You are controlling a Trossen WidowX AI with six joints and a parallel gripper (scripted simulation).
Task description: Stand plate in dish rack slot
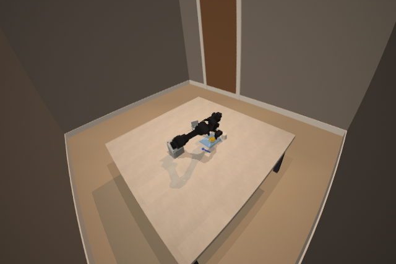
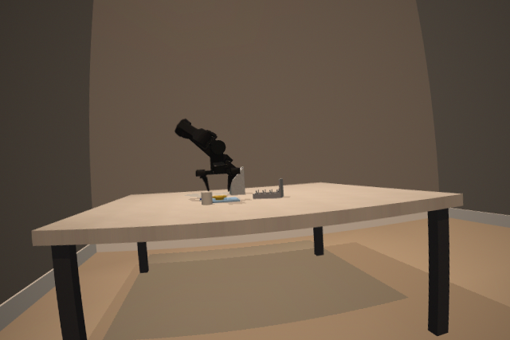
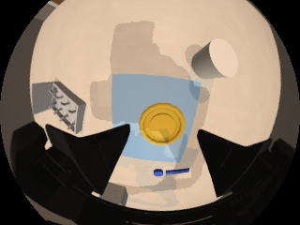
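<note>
The yellow plate is 2 cm below my gripper tip. Round my gripper tip: blue spoon (13 cm behind, 4 cm to the right, 3 cm below); light blue mat (4 cm below, 2 cm to the left, 1 cm behind); white cup (9 cm ahead, 5 cm to the right, 1 cm below).
</note>
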